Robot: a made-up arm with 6 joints.
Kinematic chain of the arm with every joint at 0, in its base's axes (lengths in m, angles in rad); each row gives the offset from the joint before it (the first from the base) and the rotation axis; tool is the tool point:
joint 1: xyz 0 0 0.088 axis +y
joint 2: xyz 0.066 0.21 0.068 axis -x
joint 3: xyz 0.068 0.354 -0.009 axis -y
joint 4: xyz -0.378 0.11 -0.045 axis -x
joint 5: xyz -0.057 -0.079 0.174 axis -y
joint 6: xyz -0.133 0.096 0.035 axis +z
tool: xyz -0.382 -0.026 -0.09
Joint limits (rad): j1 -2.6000..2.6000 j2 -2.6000..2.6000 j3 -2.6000..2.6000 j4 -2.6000..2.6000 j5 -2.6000..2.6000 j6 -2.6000..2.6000
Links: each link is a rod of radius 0.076 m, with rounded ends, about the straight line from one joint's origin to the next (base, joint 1, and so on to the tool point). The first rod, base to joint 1, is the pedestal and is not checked.
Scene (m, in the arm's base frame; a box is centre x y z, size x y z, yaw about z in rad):
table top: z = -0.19
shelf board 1: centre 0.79 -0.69 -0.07 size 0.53 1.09 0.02 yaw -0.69
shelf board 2: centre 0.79 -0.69 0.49 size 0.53 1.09 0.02 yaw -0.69
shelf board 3: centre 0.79 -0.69 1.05 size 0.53 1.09 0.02 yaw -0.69
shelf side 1: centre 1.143 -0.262 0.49 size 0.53 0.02 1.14 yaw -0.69
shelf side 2: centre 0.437 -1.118 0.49 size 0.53 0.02 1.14 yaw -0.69
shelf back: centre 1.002 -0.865 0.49 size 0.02 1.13 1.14 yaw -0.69
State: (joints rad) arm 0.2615 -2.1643 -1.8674 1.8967 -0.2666 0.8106
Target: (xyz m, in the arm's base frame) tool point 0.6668 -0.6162 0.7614
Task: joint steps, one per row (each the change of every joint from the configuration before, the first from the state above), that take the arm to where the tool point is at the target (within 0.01 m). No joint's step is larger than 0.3 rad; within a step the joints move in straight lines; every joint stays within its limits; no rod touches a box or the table.
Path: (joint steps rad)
1: -0.0454 0.0748 0.1209 -0.1164 0.2466 0.0102
2: -0.0453 0.0748 0.1208 -0.1164 0.2467 0.0102
3: -0.0454 0.0748 0.1209 -0.1165 0.2466 0.0103
4: -0.0453 0.0748 0.1209 -0.1164 0.2467 0.0102
5: -0.0697 0.0327 -0.0782 0.0321 -0.2307 0.1681
6: -0.0696 0.0326 -0.0782 0.0321 -0.2306 0.1680
7: -0.0697 0.0327 -0.0781 0.0321 -0.2306 0.1681
8: -0.0696 0.0327 -0.0782 0.0321 -0.2306 0.1681
9: 0.1014 -0.0180 -0.1131 0.1200 -0.0858 -0.2470
10: 0.1014 -0.0180 -0.1131 0.1199 -0.0858 -0.2470
11: 0.1014 -0.0180 -0.1131 0.1200 -0.0857 -0.2471

